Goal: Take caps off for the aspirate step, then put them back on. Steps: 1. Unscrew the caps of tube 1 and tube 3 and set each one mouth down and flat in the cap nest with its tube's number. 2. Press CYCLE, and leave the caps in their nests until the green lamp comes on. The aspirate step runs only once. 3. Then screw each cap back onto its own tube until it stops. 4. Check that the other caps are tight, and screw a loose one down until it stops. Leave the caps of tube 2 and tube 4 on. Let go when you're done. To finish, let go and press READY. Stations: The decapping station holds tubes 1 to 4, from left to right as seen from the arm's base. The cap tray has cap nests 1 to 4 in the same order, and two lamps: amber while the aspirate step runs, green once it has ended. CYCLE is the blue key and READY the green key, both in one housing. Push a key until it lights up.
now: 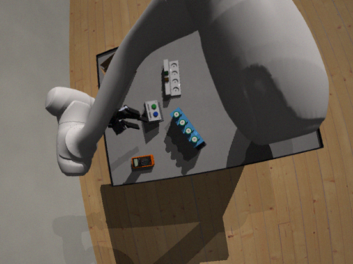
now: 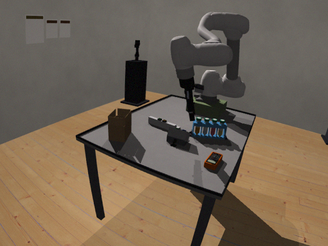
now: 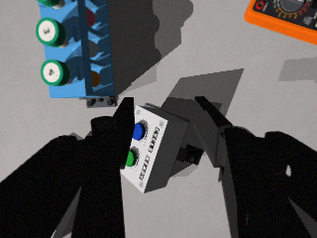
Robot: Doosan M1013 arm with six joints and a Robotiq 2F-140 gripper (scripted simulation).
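Now: hand 240 mm past the cap 1, 140 mm to the right of it and 90 mm above it. Also, from my hand: key housing: 40 mm behind, 80 mm to the right, 150 mm below; then green key: 60 mm behind, 100 mm to the right, 140 mm below; then blue key: 60 mm behind, 50 mm to the right, 140 mm below.
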